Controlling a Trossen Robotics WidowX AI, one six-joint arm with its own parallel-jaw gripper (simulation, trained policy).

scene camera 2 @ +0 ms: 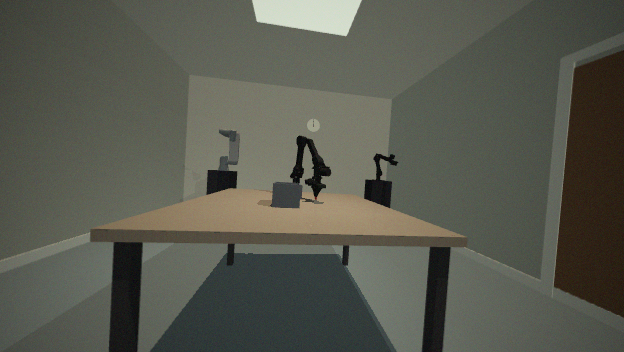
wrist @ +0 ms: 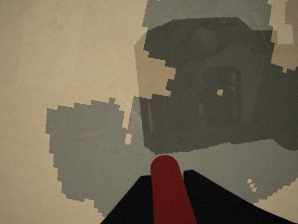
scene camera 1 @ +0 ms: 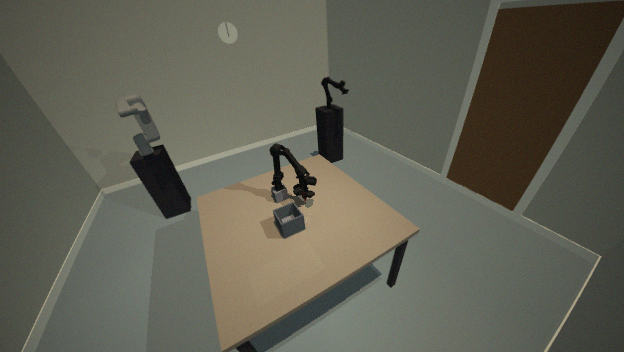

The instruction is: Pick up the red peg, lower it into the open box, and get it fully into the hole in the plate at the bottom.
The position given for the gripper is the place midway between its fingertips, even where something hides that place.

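Note:
A grey box [scene camera 1: 297,224] [scene camera 2: 285,195] is visible, though in the wrist view the box is out of frame. The gripper [wrist: 167,182] can be seen too.

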